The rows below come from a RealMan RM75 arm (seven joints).
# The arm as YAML. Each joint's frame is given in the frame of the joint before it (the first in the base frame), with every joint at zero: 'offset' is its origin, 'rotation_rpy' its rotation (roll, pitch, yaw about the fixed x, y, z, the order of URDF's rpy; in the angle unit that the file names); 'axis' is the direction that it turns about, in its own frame. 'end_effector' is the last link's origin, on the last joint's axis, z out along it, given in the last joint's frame.
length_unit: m
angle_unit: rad
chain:
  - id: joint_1
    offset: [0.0, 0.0, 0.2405]
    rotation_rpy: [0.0, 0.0, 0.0]
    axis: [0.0, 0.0, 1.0]
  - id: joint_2
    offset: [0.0, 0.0, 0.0]
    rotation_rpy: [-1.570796, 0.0, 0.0]
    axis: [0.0, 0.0, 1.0]
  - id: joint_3
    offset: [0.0, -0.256, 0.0]
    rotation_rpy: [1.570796, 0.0, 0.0]
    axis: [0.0, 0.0, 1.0]
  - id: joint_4
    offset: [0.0, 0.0, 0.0]
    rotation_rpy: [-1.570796, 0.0, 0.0]
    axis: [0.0, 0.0, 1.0]
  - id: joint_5
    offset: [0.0, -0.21, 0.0]
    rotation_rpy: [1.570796, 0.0, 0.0]
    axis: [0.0, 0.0, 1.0]
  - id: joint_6
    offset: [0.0, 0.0, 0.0]
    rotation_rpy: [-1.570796, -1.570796, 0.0]
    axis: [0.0, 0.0, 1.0]
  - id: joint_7
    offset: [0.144, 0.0, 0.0]
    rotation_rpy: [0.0, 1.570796, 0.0]
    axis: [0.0, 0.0, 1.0]
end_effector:
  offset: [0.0, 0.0, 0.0]
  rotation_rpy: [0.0, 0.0, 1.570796]
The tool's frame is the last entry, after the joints.
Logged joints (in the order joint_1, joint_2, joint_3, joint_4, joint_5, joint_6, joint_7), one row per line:
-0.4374, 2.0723, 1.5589, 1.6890, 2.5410, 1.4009, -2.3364
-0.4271, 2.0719, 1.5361, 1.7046, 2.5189, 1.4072, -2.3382
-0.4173, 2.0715, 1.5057, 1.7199, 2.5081, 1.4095, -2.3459
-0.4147, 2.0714, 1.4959, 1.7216, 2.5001, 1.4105, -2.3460
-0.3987, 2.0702, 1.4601, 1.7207, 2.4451, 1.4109, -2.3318
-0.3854, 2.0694, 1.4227, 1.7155, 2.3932, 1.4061, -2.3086
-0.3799, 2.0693, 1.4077, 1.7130, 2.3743, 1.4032, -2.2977
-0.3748, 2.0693, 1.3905, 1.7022, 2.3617, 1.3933, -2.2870
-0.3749, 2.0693, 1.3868, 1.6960, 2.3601, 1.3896, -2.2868
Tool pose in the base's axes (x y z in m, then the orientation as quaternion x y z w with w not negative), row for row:
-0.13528, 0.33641, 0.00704, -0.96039, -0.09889, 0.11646, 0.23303
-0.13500, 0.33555, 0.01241, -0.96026, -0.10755, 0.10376, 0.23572
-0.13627, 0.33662, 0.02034, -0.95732, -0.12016, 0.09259, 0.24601
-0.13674, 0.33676, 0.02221, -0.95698, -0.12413, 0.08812, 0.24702
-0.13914, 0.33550, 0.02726, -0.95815, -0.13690, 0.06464, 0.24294
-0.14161, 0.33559, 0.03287, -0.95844, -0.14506, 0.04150, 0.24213
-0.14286, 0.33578, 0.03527, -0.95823, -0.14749, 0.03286, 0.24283
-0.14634, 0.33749, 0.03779, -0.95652, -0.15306, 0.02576, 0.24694
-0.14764, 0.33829, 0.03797, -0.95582, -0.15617, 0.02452, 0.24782
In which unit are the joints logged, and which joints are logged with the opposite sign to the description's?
The joints are logged in radians. Opposite sign: joint_2.
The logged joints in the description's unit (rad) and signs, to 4 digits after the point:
-0.4374, -2.0723, 1.5589, 1.6890, 2.5410, 1.4009, -2.3364
-0.4271, -2.0719, 1.5361, 1.7046, 2.5189, 1.4072, -2.3382
-0.4173, -2.0715, 1.5057, 1.7199, 2.5081, 1.4095, -2.3459
-0.4147, -2.0714, 1.4959, 1.7216, 2.5001, 1.4105, -2.3460
-0.3987, -2.0702, 1.4601, 1.7207, 2.4451, 1.4109, -2.3318
-0.3854, -2.0694, 1.4227, 1.7155, 2.3932, 1.4061, -2.3086
-0.3799, -2.0693, 1.4077, 1.7130, 2.3743, 1.4032, -2.2977
-0.3748, -2.0693, 1.3905, 1.7022, 2.3617, 1.3933, -2.2870
-0.3749, -2.0693, 1.3868, 1.6960, 2.3601, 1.3896, -2.2868

